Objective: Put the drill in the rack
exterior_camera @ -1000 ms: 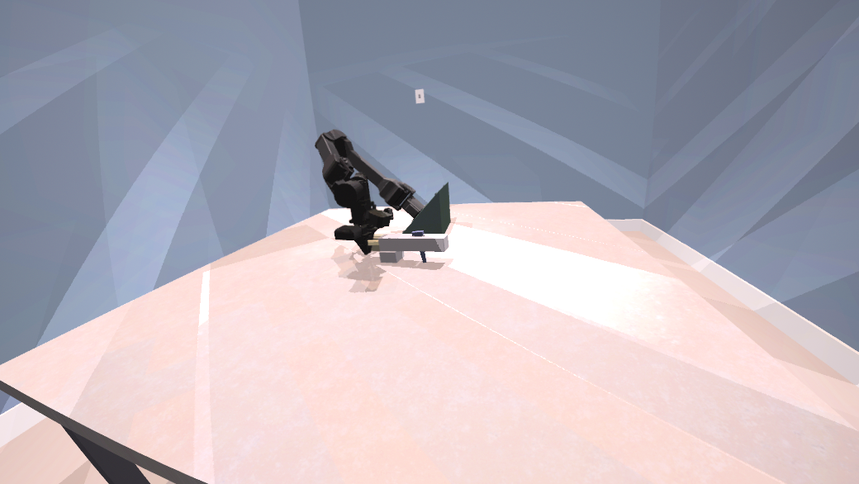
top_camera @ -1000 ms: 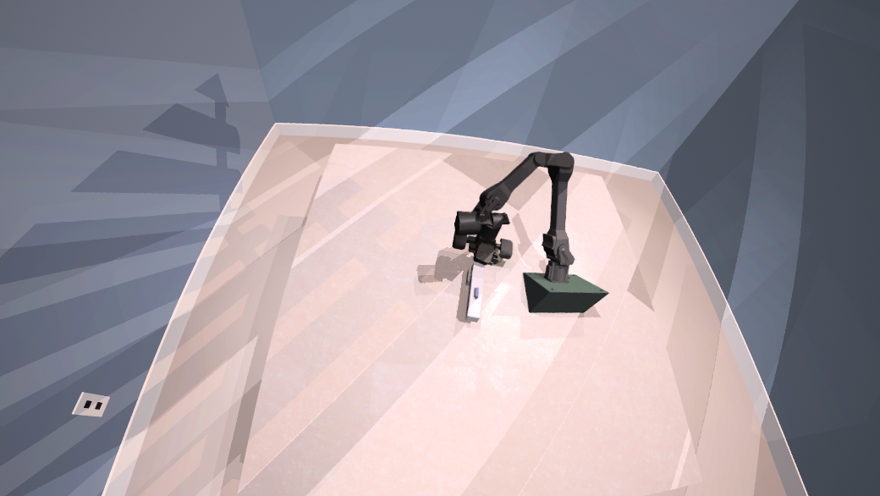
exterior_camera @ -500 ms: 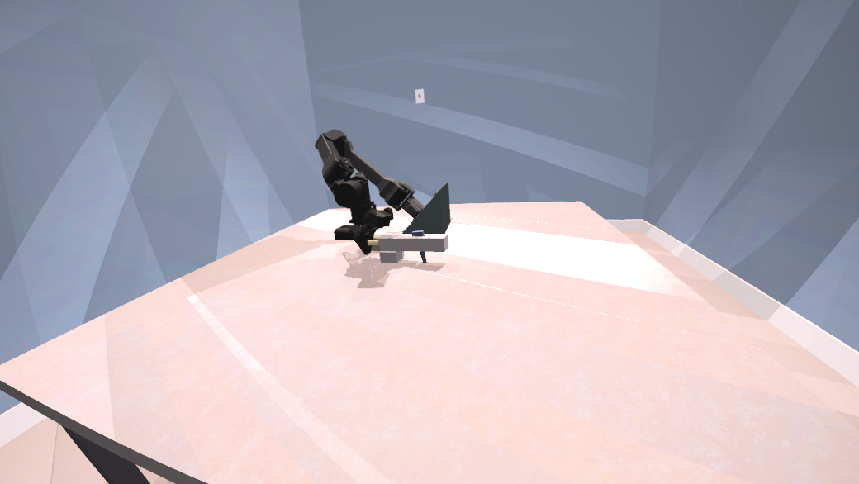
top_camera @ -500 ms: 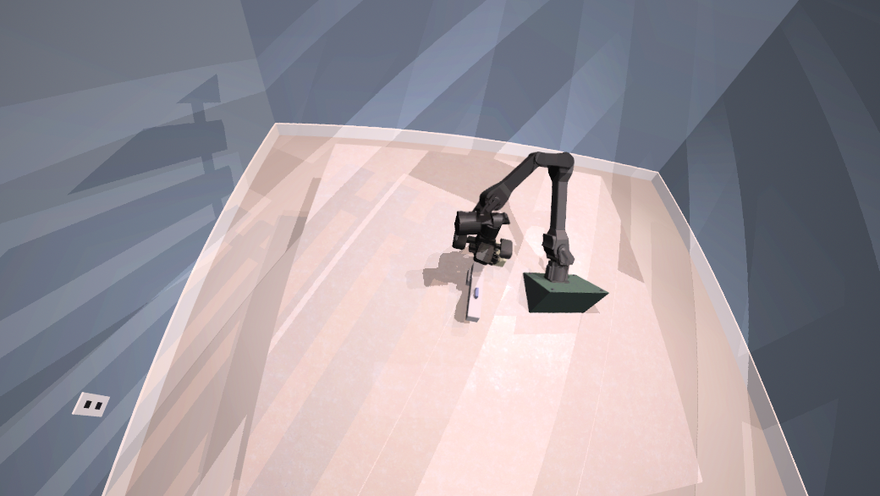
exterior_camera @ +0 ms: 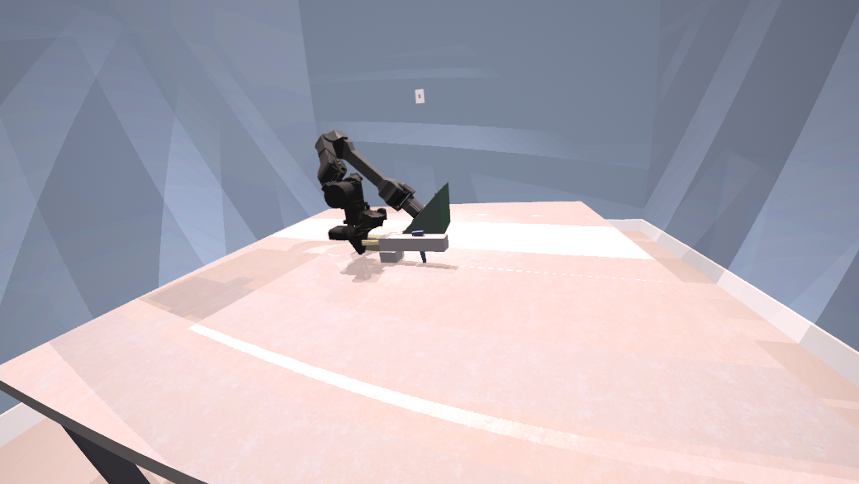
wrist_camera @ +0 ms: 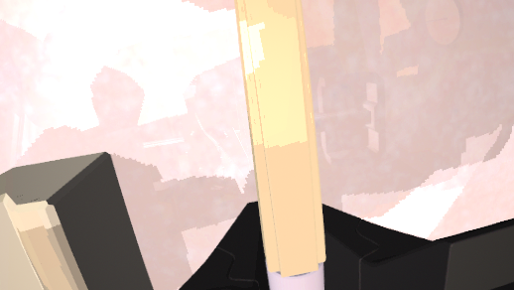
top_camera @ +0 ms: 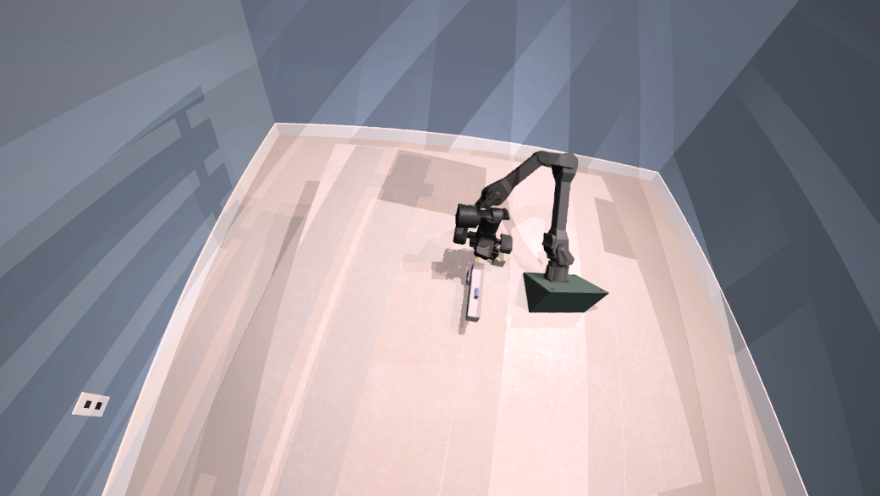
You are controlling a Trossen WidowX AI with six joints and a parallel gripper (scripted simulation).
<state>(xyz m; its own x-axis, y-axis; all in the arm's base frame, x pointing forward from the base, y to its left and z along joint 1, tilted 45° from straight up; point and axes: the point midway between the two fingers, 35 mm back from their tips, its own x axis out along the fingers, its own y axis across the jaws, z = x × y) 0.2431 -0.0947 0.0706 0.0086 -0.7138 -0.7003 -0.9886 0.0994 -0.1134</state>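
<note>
Right now the drill is 40 mm to the left of my gripper tip, 40 mm above it and 10 mm ahead of it. From my gripper tip the other things lie so: rack: 70 mm behind, 10 mm above; blue key: 180 mm to the left, 40 mm above, 30 mm ahead.
</note>
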